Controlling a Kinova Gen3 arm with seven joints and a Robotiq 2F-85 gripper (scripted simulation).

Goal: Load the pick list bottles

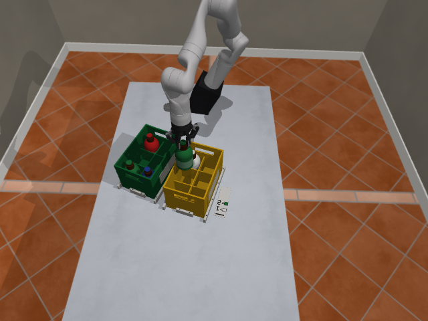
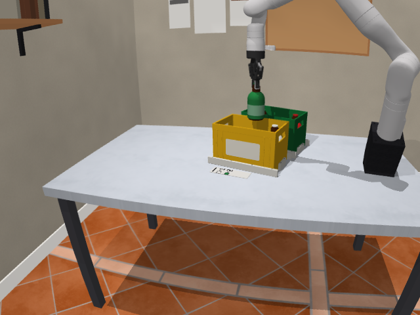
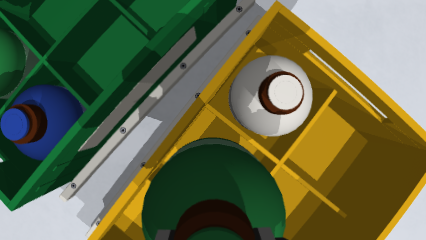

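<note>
Right now the yellow crate is 10 mm ahead of my hand, 40 mm to the left of it and 250 mm below it. From my hand the other things lie so: green crate: 70 mm behind, 180 mm to the right, 250 mm below; blue-label bottle: 30 mm ahead, 170 mm to the right, 240 mm below; white-label bottle: 90 mm behind, 20 mm to the left, 240 mm below.
</note>
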